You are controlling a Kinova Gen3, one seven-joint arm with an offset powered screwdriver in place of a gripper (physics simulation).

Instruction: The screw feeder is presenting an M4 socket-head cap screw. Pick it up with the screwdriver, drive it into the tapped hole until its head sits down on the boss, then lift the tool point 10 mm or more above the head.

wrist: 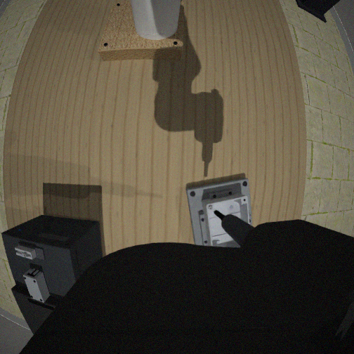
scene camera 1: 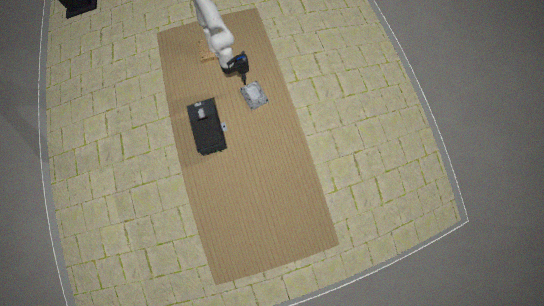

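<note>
The powered screwdriver (scene camera 1: 245, 82) (wrist: 217, 213) reaches over the grey fixture plate (scene camera 1: 259, 104) (wrist: 196, 205), which carries a pale block (scene camera 1: 254, 91) (wrist: 215, 227). In the wrist view its dark tip appears over the upper left part of the block, close beside a small round feature (wrist: 210, 206). I cannot tell whether that feature is a screw head or the tapped hole. The tip's shadow falls on the wood just beyond the plate. No screw can be made out on the tip. The black screw feeder (scene camera 1: 209, 131) (wrist: 60, 250) stands apart from the plate; no screw can be made out there.
The wooden table top (scene camera 1: 265, 200) (wrist: 135, 150) lies under everything. The arm's base stands on a tan board (scene camera 1: 206, 59) (wrist: 117, 37). A small grey part (scene camera 1: 224, 126) sits at the feeder's side. A dark object (scene camera 1: 80, 7) (wrist: 317, 7) stands off the table.
</note>
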